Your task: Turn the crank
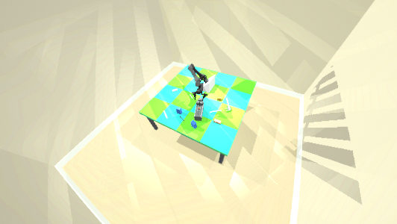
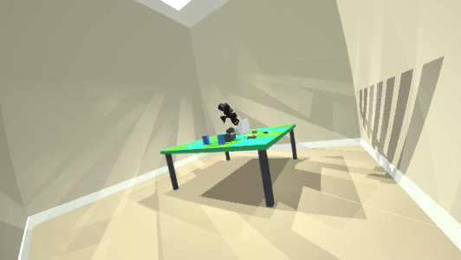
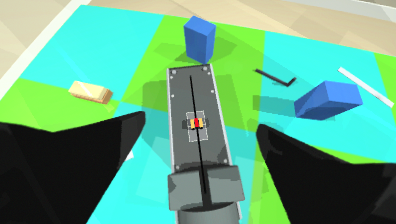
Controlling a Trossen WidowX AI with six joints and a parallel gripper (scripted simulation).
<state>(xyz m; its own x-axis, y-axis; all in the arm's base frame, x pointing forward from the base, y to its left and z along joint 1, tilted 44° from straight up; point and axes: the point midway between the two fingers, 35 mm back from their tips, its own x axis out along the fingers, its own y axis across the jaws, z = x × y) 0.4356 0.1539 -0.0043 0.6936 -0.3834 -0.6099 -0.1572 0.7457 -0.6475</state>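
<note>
My gripper tip is now 14 cm past the crank handle, 12 cm above it and 7 cm to the left of it. Also, from my gripper tip: red pointer (11 cm below, 3 cm ahead, 1 cm to the left); then black L-shaped key (21 cm ahead, 18 cm below, 15 cm to the right); then tan block (29 cm to the left, 17 cm below, 6 cm ahead).
</note>
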